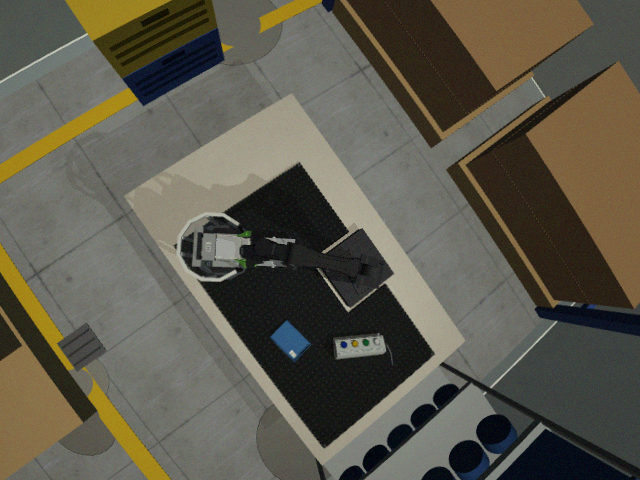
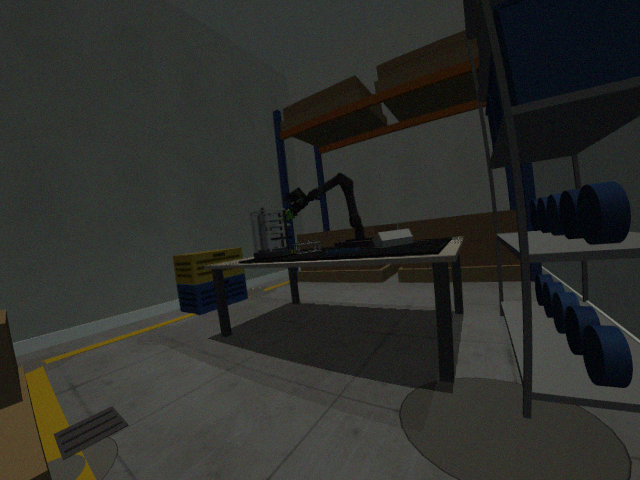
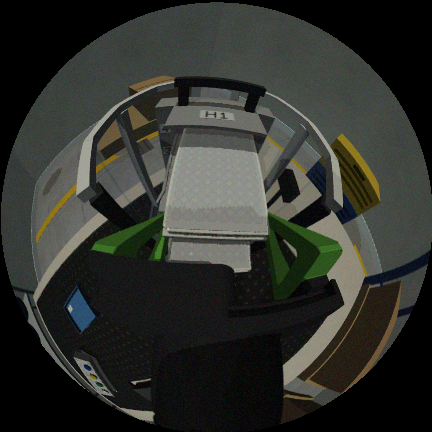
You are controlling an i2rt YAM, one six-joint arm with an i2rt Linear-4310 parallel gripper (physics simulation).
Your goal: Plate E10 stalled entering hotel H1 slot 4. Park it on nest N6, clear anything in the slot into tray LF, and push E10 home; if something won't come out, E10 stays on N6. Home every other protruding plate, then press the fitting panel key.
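Seen in the pictures: gripper, fingertip midpoint: (image 1: 236, 247) (image 2: 281, 220) (image 3: 216, 217); arm's base at its link origin: (image 2: 360, 240).
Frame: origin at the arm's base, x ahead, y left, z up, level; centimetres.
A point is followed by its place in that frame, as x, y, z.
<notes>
Hotel H1 (image 1: 207, 246) @(47.4, -37.5, 23.5) (image 2: 262, 232) @(56.1, -31.5, 12.1) (image 3: 172, 119) @(48.1, -33.0, 23.4) stands at the table's left end, inside a pale curved rail. A clear, textured plate, E10 by its place at the top slot (image 1: 225, 248) @(42.6, -34.3, 20.4) (image 3: 215, 185) @(41.2, -33.9, 20.5), sticks out towards the arm; its label is unreadable. My gripper (image 1: 244, 249) @(39.2, -33.0, 18.8) (image 2: 290, 214) @(39.2, -33.0, 18.8) (image 3: 216, 217) @(39.2, -33.0, 18.8) is shut on its side edges with green fingers. Another clear plate (image 3: 210, 256) @(36.7, -31.2, 16.3) protrudes below. A blue tray (image 1: 290, 339) @(39.2, 11.9, -3.5) (image 3: 81, 311) @(39.1, 10.9, -3.5) lies on the mat; its label is unreadable. The key panel (image 1: 359, 346) @(14.6, 28.5, 3.0) (image 2: 392, 238) @(19.4, 31.7, 0.4) (image 3: 93, 376) has blue, yellow, green and white keys. Nest N6 and the slot's inside cannot be made out.
A black mat (image 1: 279, 408) @(58.3, 36.5, -5.1) covers much of the table (image 1: 289, 118) @(-9.2, -78.6, -5.0). The arm's dark base plate (image 1: 351, 294) @(6.1, 7.6, -0.1) sits by the table's far edge. Low clear fittings (image 2: 308, 246) @(30.1, -20.1, 1.5) stand beside the hotel. The rail's ends flank the hotel front. Racks and crates stand around the table.
</notes>
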